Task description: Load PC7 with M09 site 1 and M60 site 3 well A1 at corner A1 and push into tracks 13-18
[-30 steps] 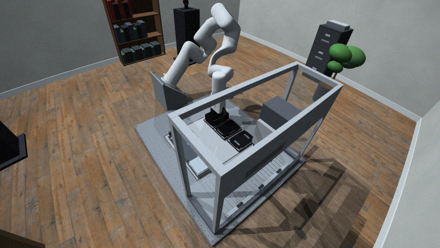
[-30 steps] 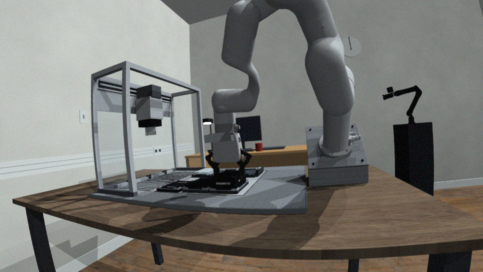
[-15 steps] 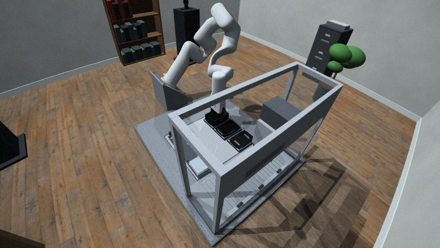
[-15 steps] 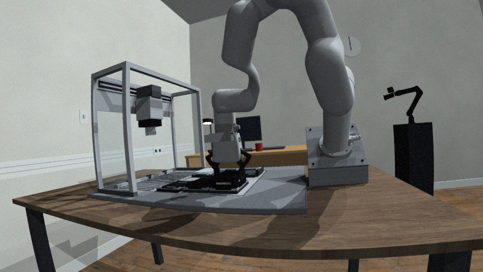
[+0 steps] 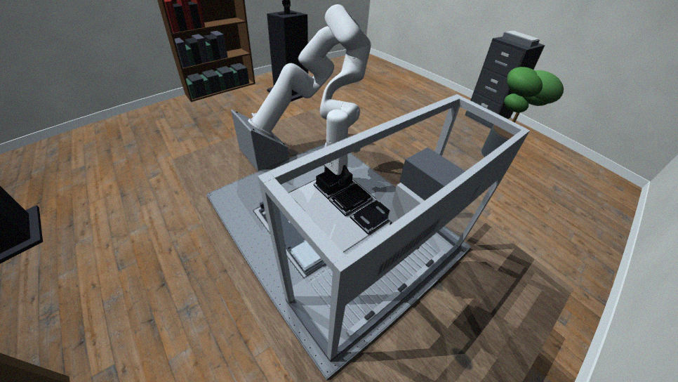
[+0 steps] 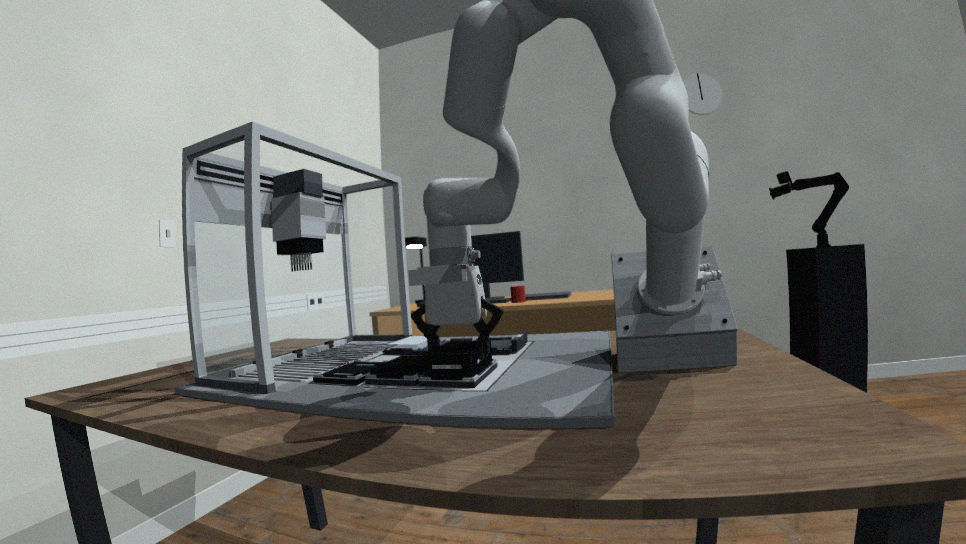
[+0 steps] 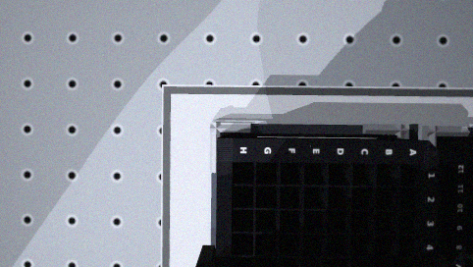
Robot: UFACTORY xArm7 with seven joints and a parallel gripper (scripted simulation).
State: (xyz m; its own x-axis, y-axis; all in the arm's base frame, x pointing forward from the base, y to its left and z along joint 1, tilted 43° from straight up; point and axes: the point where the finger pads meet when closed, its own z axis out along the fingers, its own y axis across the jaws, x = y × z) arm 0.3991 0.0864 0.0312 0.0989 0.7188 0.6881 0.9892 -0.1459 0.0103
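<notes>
My hand is 1 cm above the deep-well block M09. The rest, counted from my hand: nest S1: 4 cm below; then nest S3: 22 cm ahead, 1 cm to the right, 4 cm below; then plate M06: 11 cm ahead, 1 cm to the right, 2 cm below.
</notes>
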